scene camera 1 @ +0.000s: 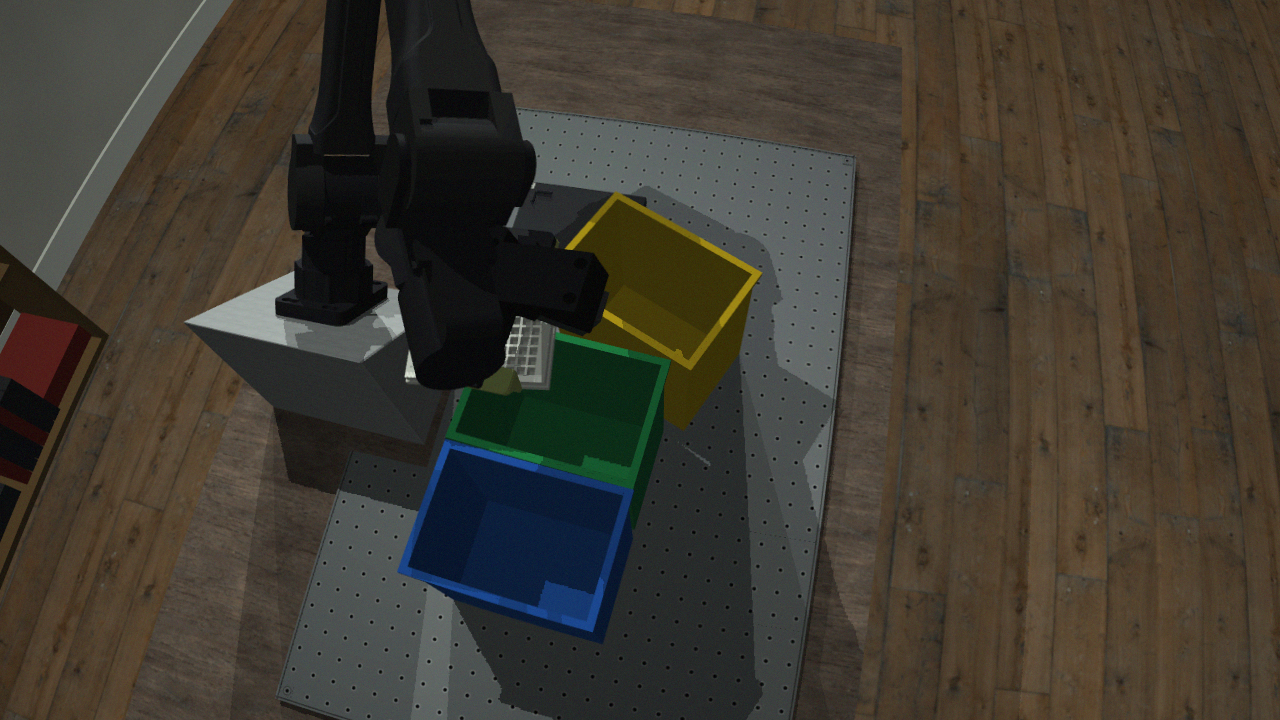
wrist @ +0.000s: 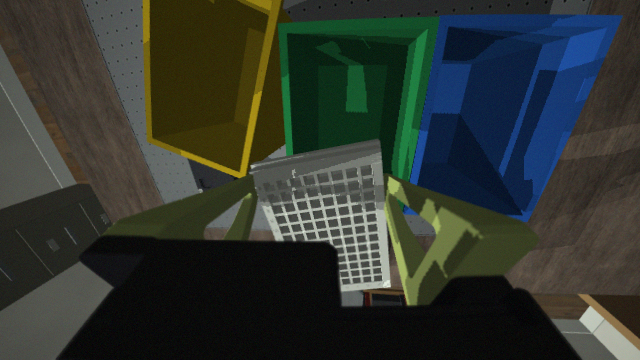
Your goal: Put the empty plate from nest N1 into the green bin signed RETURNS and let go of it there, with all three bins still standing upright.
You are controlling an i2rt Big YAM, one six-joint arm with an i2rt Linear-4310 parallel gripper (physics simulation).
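Frame: origin at the arm's base, x back, y right, z up, level; metres.
Seen in the pictures: gripper, fingertip midpoint: [scene camera 1: 530, 341] [wrist: 320, 180]; arm's base at its link origin: [scene camera 1: 333, 304].
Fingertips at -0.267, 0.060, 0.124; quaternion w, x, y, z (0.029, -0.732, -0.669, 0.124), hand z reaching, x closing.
Pixels of each thing's top centre, then the offset from my fingertips to it, as dx, dy, dz. Level surfaces: height alone.
- white gridded plate at its top centre: [wrist: 328, 244] [scene camera 1: 478, 330] +0.043, +0.005, +0.015
- green bin at its top centre: [scene camera 1: 558, 398] [wrist: 348, 131] -0.022, +0.020, -0.071
- yellow bin at its top centre: [scene camera 1: 650, 274] [wrist: 200, 81] -0.080, -0.127, -0.071
- blue bin at its top centre: [scene camera 1: 514, 532] [wrist: 493, 135] -0.013, +0.150, -0.071
- dark flat nest at its top centre: [scene camera 1: 575, 223] [wrist: 210, 160] +0.051, -0.284, -0.236
- grey perforated board at its surface level: dz -0.251
My gripper [scene camera 1: 535, 313] [wrist: 320, 180] is shut on the white gridded plate [scene camera 1: 529, 351] [wrist: 327, 215], with a yellow-green finger at each long side. The plate's wells look empty. In the scene view it is partly hidden by the arm and overlaps the rear left rim of the green bin [scene camera 1: 572, 407] [wrist: 352, 85]; in the wrist view its far edge overlaps the bin's near end. The green bin stands upright between the yellow bin [scene camera 1: 666, 277] [wrist: 205, 65] and the blue bin [scene camera 1: 523, 537] [wrist: 500, 105], both upright. The RETURNS sign does not show.
A dark flat nest [scene camera 1: 572, 213] [wrist: 210, 179] lies behind the yellow bin, partly hidden. The bins stand on a grey perforated board [scene camera 1: 805, 205] [wrist: 117, 65]. The arm's grey pedestal [scene camera 1: 331, 385] is left of the green bin. The blue and green bins stand side by side.
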